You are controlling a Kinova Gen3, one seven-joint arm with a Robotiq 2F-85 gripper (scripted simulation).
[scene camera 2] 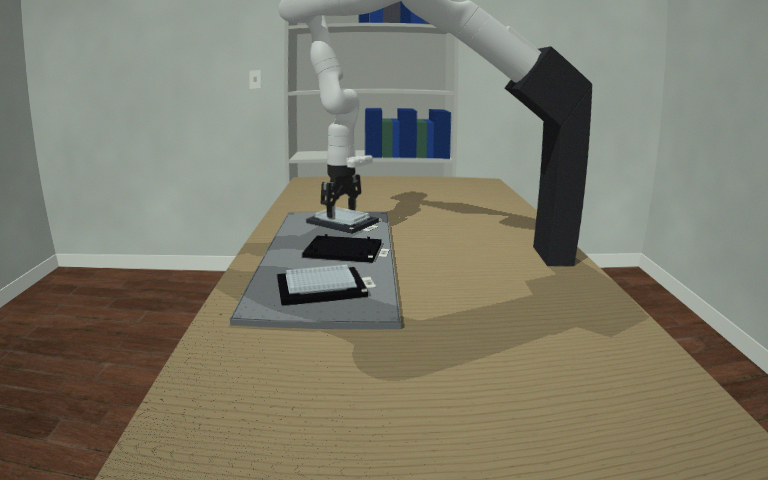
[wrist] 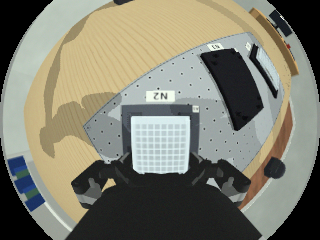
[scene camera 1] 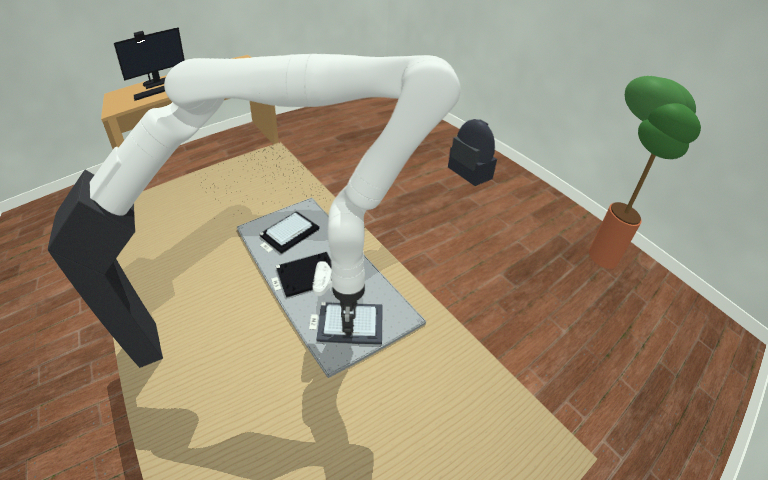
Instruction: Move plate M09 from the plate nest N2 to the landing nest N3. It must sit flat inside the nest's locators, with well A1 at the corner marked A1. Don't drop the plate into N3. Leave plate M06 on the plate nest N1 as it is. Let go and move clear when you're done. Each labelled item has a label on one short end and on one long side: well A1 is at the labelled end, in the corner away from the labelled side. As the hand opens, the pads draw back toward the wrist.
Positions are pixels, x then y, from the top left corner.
Scene:
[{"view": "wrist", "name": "gripper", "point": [160,159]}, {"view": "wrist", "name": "plate nest N2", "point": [150,109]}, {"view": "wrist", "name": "landing nest N3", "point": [237,86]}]

